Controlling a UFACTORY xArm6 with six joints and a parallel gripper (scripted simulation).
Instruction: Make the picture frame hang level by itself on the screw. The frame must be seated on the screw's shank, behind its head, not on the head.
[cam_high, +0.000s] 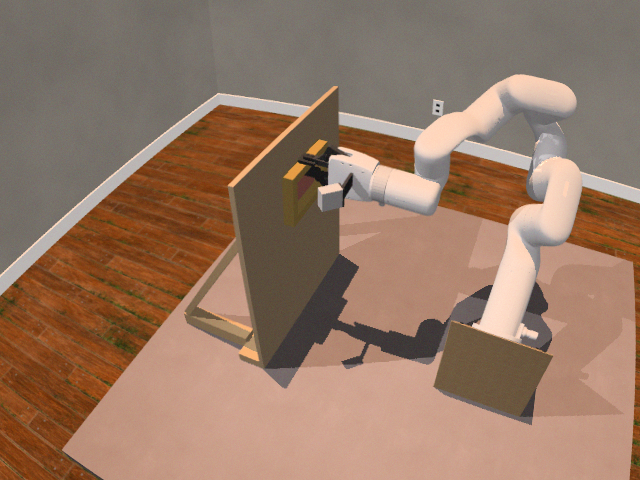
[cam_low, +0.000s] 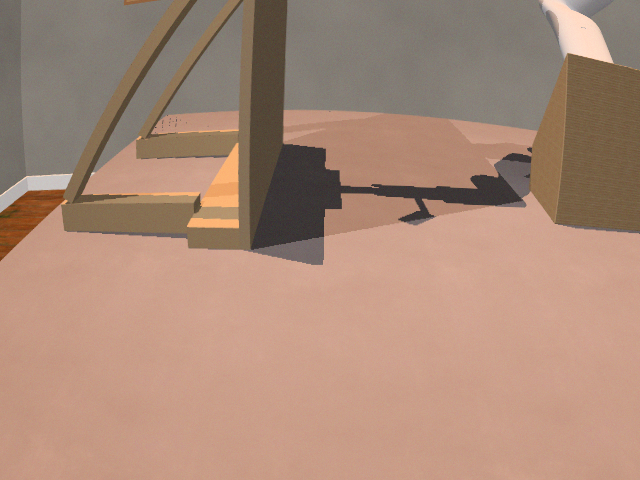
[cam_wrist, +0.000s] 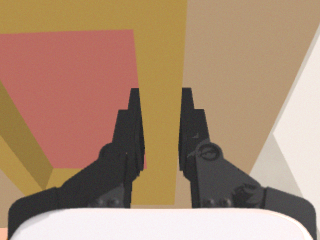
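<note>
My hand is 2 cm short of the picture frame, 1 cm to the left of it and 5 cm above it. Also, from my hand: upright wooden board 4 cm ahead, 19 cm below.
</note>
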